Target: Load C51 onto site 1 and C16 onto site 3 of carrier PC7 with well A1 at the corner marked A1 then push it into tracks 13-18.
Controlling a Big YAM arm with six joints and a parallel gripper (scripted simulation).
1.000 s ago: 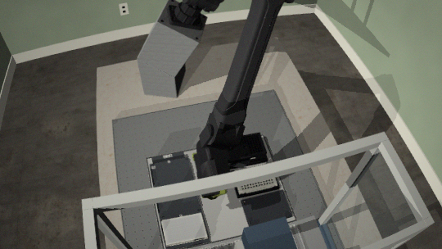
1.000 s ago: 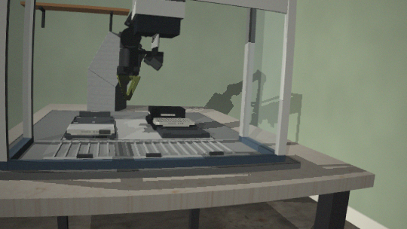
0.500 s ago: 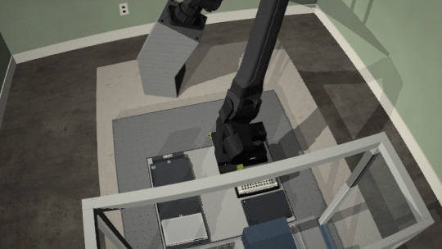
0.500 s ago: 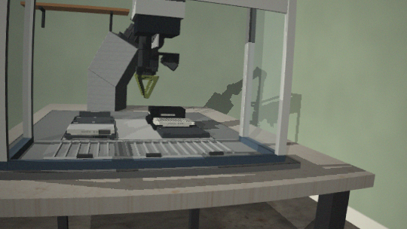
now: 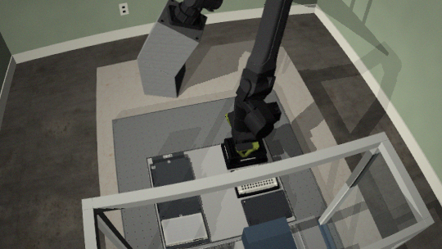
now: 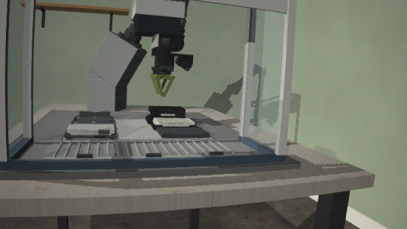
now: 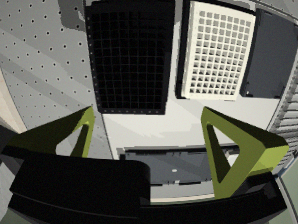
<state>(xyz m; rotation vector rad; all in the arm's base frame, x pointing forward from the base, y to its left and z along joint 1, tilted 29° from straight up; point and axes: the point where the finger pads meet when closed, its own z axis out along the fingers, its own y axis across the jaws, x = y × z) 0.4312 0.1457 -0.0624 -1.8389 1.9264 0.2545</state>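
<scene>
Right now the nest S1 is 10 cm below my hand, 3 cm to the left of it and 2 cm behind it. Also, from my hand: white frame bar (36 cm above, 30 cm ahead, 9 cm to the right); white block (22 cm to the right, 21 cm ahead, 9 cm below); dark carrier PC7 (23 cm to the right, 11 cm ahead, 9 cm below).
</scene>
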